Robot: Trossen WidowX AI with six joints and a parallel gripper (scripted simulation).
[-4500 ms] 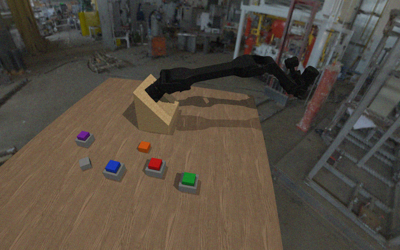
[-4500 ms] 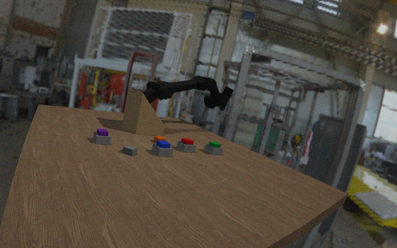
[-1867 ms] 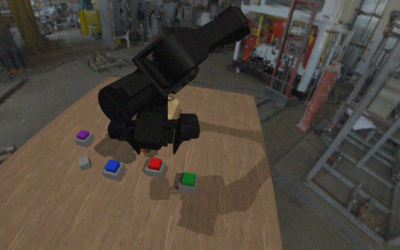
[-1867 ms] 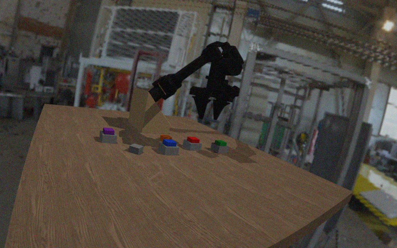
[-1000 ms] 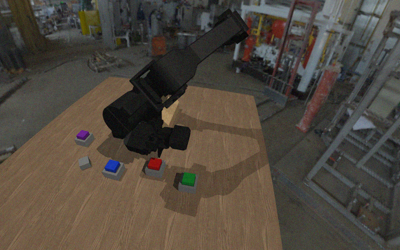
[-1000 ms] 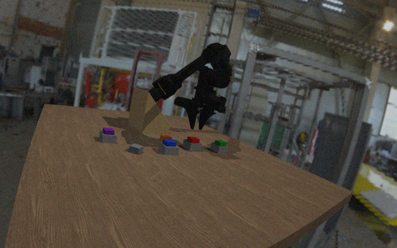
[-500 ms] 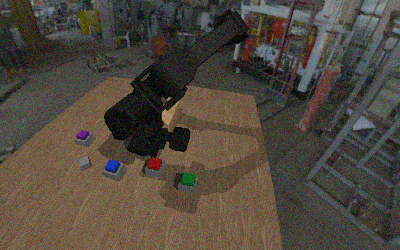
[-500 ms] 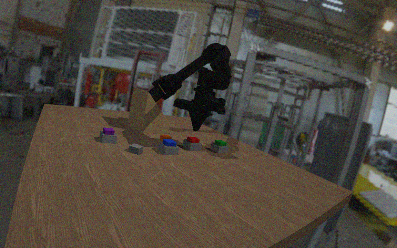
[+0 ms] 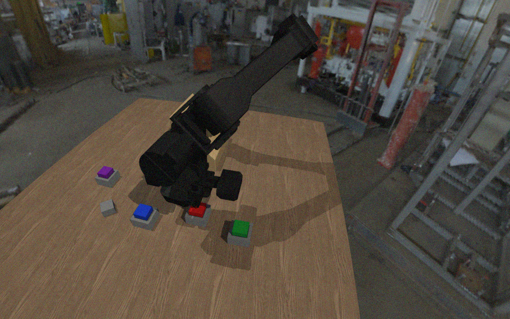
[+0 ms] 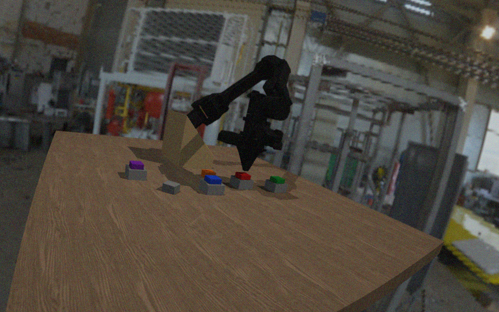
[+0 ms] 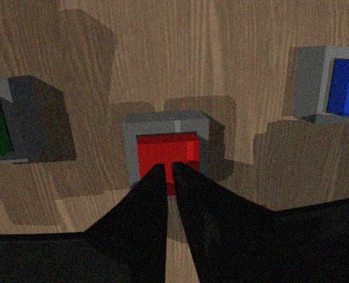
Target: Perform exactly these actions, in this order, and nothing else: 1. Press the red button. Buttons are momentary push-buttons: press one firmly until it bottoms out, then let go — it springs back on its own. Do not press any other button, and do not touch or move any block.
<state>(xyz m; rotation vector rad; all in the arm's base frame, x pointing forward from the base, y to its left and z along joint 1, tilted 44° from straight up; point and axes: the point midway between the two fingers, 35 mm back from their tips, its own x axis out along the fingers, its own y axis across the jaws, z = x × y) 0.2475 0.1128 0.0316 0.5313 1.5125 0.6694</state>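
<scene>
Now: the red button 2 cm below my gripper tip and 1 cm behind it. From my gripper tip the other things lie so: orange block 8 cm behind, 7 cm to the right, 4 cm below; then green button 11 cm to the left, 2 cm below, 2 cm ahead; then blue button 12 cm to the right, 4 cm ahead, 2 cm below.
</scene>
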